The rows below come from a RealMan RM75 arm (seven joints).
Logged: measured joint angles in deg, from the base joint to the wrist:
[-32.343 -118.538 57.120 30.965 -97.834 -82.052 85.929]
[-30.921 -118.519 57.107 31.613 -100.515 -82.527 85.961]
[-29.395 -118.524 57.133 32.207 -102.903 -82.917 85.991]
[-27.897 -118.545 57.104 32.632 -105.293 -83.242 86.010]
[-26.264 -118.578 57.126 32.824 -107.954 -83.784 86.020]
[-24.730 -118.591 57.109 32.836 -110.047 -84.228 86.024]
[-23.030 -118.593 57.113 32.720 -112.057 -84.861 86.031]
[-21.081 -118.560 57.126 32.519 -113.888 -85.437 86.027]
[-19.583 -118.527 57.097 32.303 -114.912 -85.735 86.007]
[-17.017 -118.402 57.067 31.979 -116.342 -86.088 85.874]
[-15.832 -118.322 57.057 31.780 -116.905 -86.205 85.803]
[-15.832 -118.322 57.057 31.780 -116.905 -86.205 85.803]
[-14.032 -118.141 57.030 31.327 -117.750 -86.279 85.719]
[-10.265 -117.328 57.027 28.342 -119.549 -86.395 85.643]
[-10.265 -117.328 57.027 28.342 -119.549 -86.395 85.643]
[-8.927 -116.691 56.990 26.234 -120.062 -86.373 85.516]
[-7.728 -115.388 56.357 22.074 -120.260 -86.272 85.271]
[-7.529 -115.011 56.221 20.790 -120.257 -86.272 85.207]
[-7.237 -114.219 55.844 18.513 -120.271 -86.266 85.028]
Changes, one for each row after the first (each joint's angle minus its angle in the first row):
[1.422 0.019 -0.013 0.648 -2.681 -0.475 0.032]
[2.948 0.014 0.013 1.242 -5.069 -0.865 0.062]
[4.446 -0.007 -0.016 1.667 -7.459 -1.190 0.081]
[6.079 -0.040 0.006 1.859 -10.120 -1.732 0.091]
[7.613 -0.053 -0.011 1.871 -12.213 -2.176 0.095]
[9.313 -0.055 -0.007 1.755 -14.223 -2.809 0.102]
[11.262 -0.022 0.006 1.554 -16.054 -3.385 0.098]
[12.760 0.011 -0.023 1.338 -17.078 -3.683 0.078]
[15.326 0.136 -0.053 1.014 -18.508 -4.036 -0.055]
[16.511 0.216 -0.063 0.815 -19.071 -4.153 -0.126]
[16.511 0.216 -0.063 0.815 -19.071 -4.153 -0.126]
[18.311 0.397 -0.090 0.362 -19.916 -4.227 -0.210]
[22.078 1.210 -0.093 -2.623 -21.715 -4.343 -0.286]
[22.078 1.210 -0.093 -2.623 -21.715 -4.343 -0.286]
[23.416 1.847 -0.130 -4.731 -22.228 -4.321 -0.413]
[24.615 3.150 -0.763 -8.891 -22.426 -4.220 -0.658]
[24.814 3.527 -0.899 -10.175 -22.423 -4.220 -0.722]
[25.106 4.319 -1.276 -12.452 -22.437 -4.214 -0.901]

